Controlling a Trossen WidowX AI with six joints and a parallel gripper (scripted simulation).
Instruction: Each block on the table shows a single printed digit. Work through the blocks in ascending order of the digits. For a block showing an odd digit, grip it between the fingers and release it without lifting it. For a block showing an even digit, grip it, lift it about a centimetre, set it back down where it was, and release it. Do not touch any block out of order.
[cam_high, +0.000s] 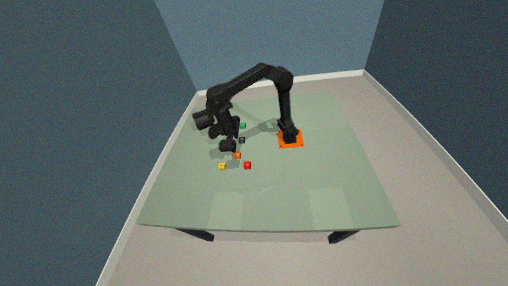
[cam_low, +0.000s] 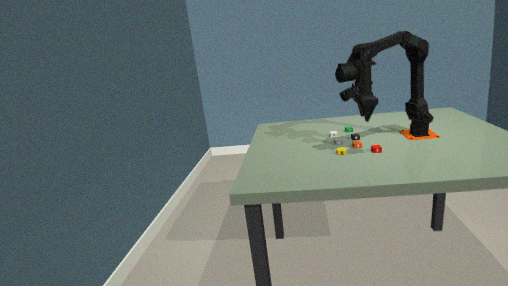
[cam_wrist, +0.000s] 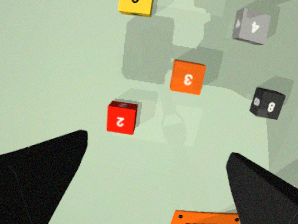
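My gripper tip is 210 mm to the left of the white block, 110 mm above it and 80 mm short of it. The rest, counted from my gripper tip: yellow block: 110 mm below, 100 mm ahead, 30 mm to the left; red block: 110 mm below, 40 mm to the left, 30 mm behind; orange block: 110 mm below, 30 mm to the right, 20 mm ahead.
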